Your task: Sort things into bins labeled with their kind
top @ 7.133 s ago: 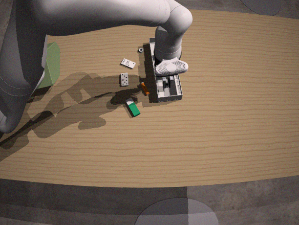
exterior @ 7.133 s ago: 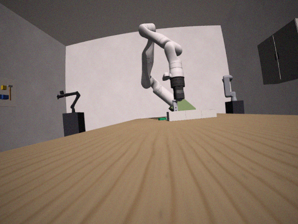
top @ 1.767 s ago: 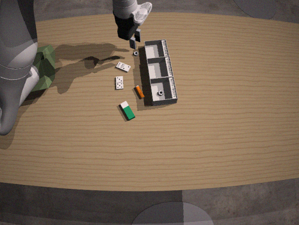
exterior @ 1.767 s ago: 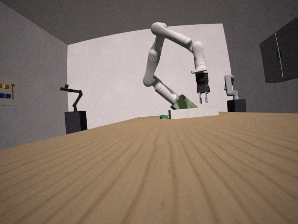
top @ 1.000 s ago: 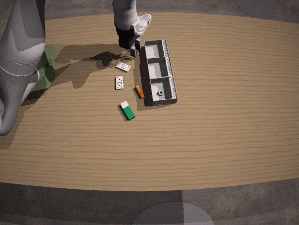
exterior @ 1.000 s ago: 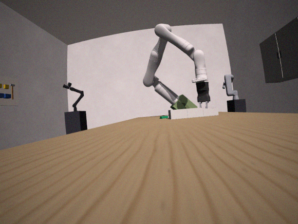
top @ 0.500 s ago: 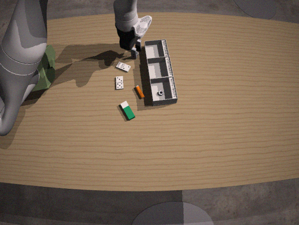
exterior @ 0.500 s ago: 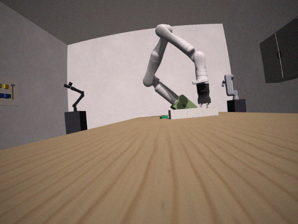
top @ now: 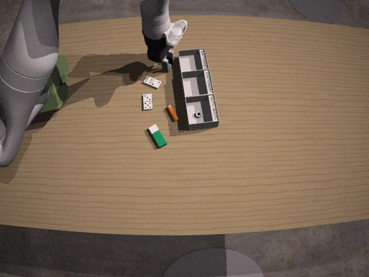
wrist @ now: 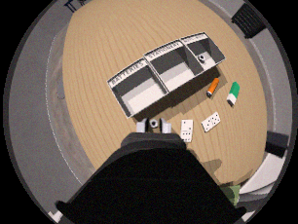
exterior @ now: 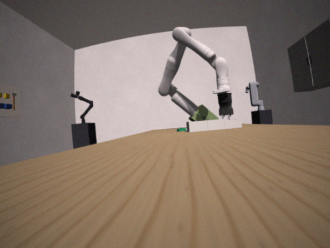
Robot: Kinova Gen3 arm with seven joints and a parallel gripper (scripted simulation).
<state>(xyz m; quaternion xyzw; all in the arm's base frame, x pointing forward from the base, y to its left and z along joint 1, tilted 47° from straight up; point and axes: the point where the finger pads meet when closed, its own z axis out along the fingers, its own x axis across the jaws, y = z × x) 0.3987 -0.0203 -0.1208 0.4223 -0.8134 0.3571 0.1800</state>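
Now: hand 22 cm to the left of the green block, 6 cm past it and 1 cm above it. Also, from my hand: orange battery 16 cm to the right, 1 cm below, 1 cm behind.
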